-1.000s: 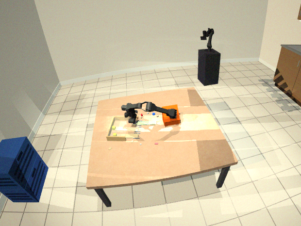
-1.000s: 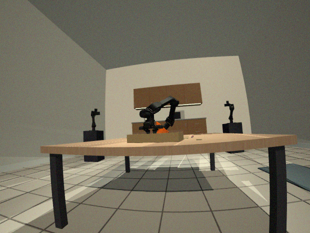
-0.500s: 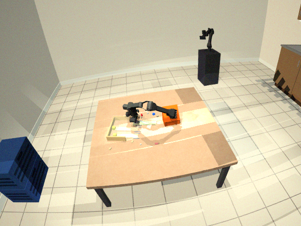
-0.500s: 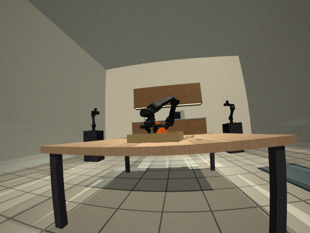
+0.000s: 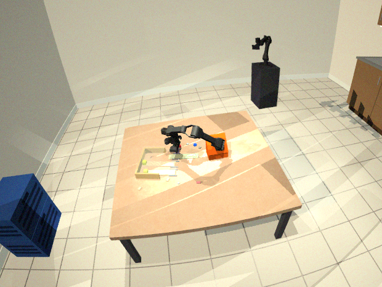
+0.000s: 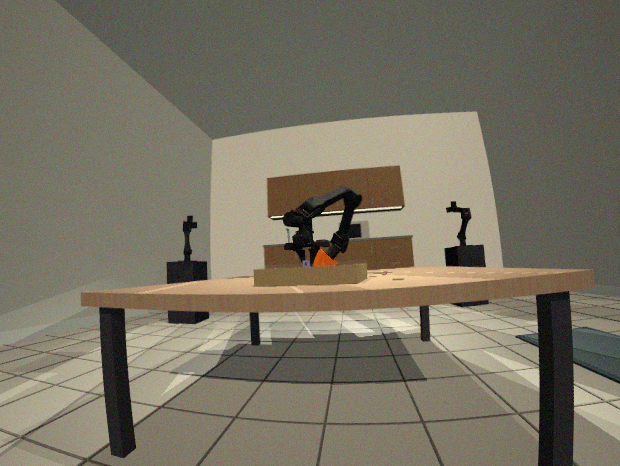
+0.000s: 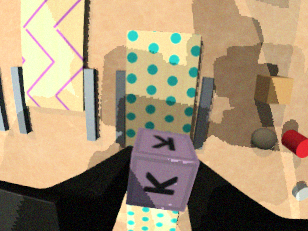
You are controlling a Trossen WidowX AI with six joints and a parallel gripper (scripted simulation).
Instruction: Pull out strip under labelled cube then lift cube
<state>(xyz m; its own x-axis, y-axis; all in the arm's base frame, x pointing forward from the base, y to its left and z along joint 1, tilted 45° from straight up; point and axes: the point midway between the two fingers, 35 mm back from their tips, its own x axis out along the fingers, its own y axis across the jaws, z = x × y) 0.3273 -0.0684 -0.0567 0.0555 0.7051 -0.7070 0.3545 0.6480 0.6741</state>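
The tan cube lies 10 cm to the right of my gripper tip, 4 cm below it and 2 cm ahead of it. Round my gripper tip: pink bit (34 cm to the left, 10 cm behind, 5 cm below); then purple zigzag strip (15 cm ahead, 5 cm to the left, 5 cm below).
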